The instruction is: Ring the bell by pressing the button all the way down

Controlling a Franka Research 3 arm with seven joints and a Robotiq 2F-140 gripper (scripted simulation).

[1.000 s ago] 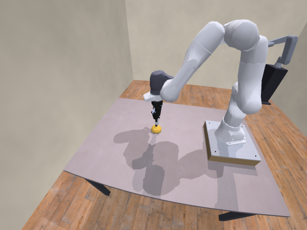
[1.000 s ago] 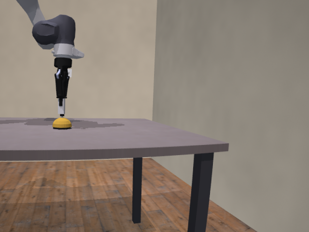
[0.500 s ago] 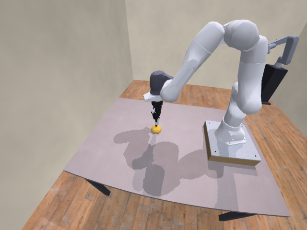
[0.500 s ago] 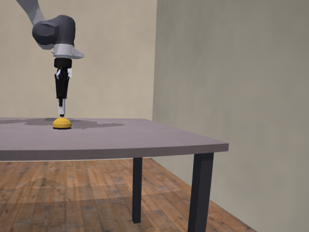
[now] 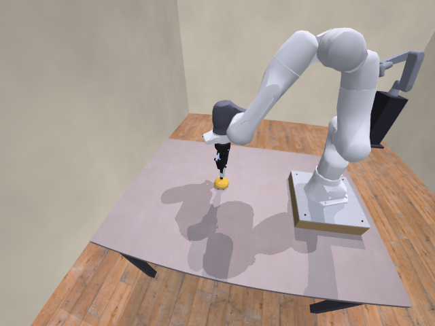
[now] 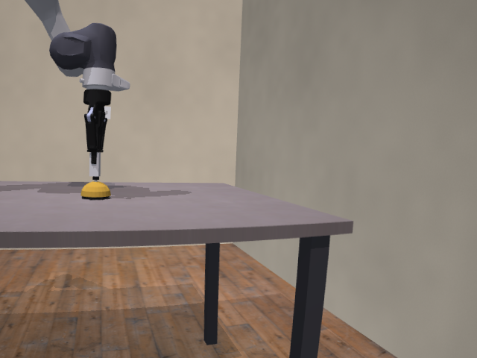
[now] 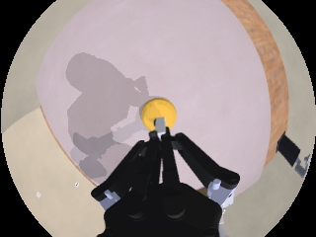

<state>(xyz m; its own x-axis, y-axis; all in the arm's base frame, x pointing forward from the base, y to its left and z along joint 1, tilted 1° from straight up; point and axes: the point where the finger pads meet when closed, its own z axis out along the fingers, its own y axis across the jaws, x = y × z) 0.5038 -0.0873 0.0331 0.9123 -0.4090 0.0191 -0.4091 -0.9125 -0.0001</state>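
Now: hand 40 mm above the black button and 10 mm to the right of it. The rest, counted from my hand: yellow dome bell (60 mm below, 10 mm to the left).
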